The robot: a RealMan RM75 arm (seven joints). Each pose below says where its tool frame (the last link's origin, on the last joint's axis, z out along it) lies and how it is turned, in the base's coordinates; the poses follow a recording.
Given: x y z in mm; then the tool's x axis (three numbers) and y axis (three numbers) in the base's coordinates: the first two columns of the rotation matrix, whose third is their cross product.
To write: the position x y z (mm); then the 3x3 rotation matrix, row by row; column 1 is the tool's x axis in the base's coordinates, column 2 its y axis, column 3 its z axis. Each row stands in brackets. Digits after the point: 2 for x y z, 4 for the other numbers.
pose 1, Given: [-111.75 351.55 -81.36 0.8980 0.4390 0.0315 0.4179 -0.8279 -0.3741]
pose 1, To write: [-111.75 351.55 -81.36], [[0.8980 0.4179 -0.1382], [0.4390 -0.8279 0.3491], [0.0315 -0.3741 -0.9269]]
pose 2, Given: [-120.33 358.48 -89.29 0.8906 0.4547 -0.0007 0.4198 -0.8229 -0.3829]
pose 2, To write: [-120.33 358.48 -89.29], [[0.8906 0.4198 -0.1747], [0.4547 -0.8229 0.3407], [-0.0007 -0.3829 -0.9238]]
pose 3, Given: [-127.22 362.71 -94.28 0.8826 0.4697 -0.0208 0.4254 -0.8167 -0.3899]
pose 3, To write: [-127.22 362.71 -94.28], [[0.8826 0.4254 -0.2001], [0.4697 -0.8167 0.3353], [-0.0208 -0.3899 -0.9206]]
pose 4, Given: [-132.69 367.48 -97.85 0.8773 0.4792 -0.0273 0.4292 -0.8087 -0.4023]
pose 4, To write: [-132.69 367.48 -97.85], [[0.8773 0.4292 -0.2149], [0.4792 -0.8087 0.3412], [-0.0273 -0.4023 -0.9151]]
